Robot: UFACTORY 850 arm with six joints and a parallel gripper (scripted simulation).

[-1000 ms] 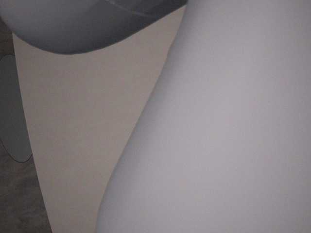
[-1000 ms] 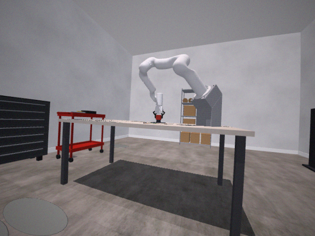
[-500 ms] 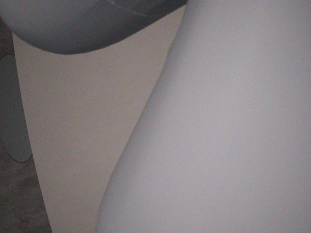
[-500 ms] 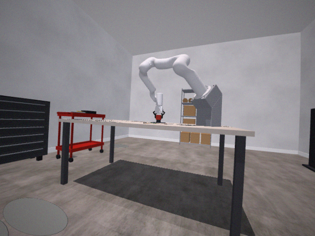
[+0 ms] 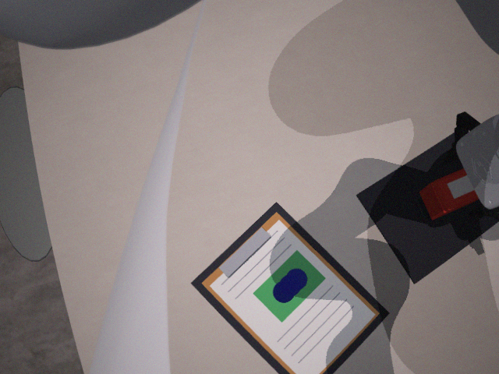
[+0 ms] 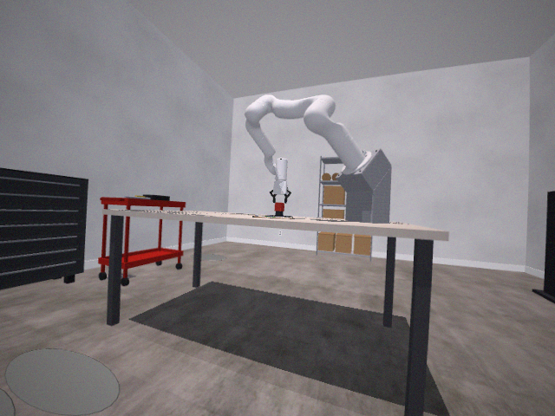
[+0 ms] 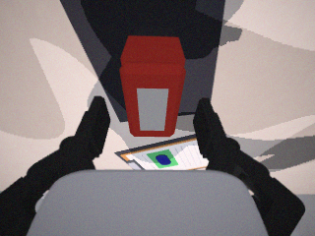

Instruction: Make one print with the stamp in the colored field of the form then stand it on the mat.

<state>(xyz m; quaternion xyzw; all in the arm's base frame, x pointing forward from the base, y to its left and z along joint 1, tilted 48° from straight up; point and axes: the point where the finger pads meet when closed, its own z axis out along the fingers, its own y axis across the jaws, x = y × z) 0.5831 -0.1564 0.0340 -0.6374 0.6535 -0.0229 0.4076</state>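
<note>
Right now the red stamp is 6 cm below my hand. Also, from my hand: form 9 cm behind, 28 cm to the left, 11 cm below; dark mat 11 cm below; dark stamp base 9 cm below.
</note>
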